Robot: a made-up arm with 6 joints. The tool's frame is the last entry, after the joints.
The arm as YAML. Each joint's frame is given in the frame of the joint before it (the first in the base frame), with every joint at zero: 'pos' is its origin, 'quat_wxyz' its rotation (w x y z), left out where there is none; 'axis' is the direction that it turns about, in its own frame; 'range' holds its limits. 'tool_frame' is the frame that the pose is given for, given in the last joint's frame.
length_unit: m
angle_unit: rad
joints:
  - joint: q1
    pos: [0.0, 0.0, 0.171]
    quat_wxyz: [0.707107, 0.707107, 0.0, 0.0]
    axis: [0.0, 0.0, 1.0]
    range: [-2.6, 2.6]
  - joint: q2
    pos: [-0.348, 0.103, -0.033]
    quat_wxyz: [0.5, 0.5, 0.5, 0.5]
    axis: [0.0, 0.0, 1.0]
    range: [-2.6, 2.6]
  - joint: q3
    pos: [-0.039, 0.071, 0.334]
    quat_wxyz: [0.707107, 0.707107, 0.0, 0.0]
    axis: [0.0, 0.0, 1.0]
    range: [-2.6, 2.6]
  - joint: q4
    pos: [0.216, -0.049, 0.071]
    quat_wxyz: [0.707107, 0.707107, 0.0, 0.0]
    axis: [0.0, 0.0, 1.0]
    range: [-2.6, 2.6]
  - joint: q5
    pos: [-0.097, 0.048, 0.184]
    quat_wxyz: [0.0, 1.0, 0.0, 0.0]
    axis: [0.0, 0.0, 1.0]
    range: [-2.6, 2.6]
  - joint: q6
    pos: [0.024, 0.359, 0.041]
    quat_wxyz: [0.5, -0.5, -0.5, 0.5]
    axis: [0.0, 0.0, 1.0]
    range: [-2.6, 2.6]
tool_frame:
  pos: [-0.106, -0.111, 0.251]
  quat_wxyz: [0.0, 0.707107, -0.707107, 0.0]
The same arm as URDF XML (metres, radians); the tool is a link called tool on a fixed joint. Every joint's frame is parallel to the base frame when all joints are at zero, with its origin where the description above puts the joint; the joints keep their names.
<robot name="arm">
  <joint name="q1" type="revolute">
    <parent link="base_link"/>
    <child link="link1"/>
    <origin xyz="0 0 0.171" rpy="0 0 0"/>
    <axis xyz="0 -1 0"/>
    <limit lower="-2.6" upper="2.6"/>
  </joint>
  <joint name="q2" type="revolute">
    <parent link="link1"/>
    <child link="link2"/>
    <origin xyz="-0.348 0.033 0.103" rpy="0 0 0"/>
    <axis xyz="1 0 0"/>
    <limit lower="-2.6" upper="2.6"/>
  </joint>
  <joint name="q3" type="revolute">
    <parent link="link2"/>
    <child link="link3"/>
    <origin xyz="0.334 -0.071 -0.039" rpy="0 0 0"/>
    <axis xyz="0 1 0"/>
    <limit lower="-2.6" upper="2.6"/>
  </joint>
  <joint name="q4" type="revolute">
    <parent link="link3"/>
    <child link="link4"/>
    <origin xyz="-0.049 0.071 0.216" rpy="0 0 0"/>
    <axis xyz="-1 0 0"/>
    <limit lower="-2.6" upper="2.6"/>
  </joint>
  <joint name="q5" type="revolute">
    <parent link="link4"/>
    <child link="link5"/>
    <origin xyz="-0.184 0.048 -0.097" rpy="0 0 0"/>
    <axis xyz="1 0 0"/>
    <limit lower="-2.6" upper="2.6"/>
  </joint>
  <joint name="q6" type="revolute">
    <parent link="link5"/>
    <child link="link6"/>
    <origin xyz="0.041 -0.359 0.024" rpy="0 0 0"/>
    <axis xyz="0 0 -1"/>
    <limit lower="-2.6" upper="2.6"/>
  </joint>
  <joint name="tool_fixed" type="fixed">
    <parent link="link6"/>
    <child link="tool"/>
    <origin xyz="0.111 0.106 -0.251" rpy="0 0 0"/>
  </joint>
  <link name="base_link"/>
  <link name="link1"/>
  <link name="link2"/>
  <link name="link3"/>
  <link name="link4"/>
  <link name="link5"/>
  <link name="link6"/>
  <link name="tool"/>
</robot>

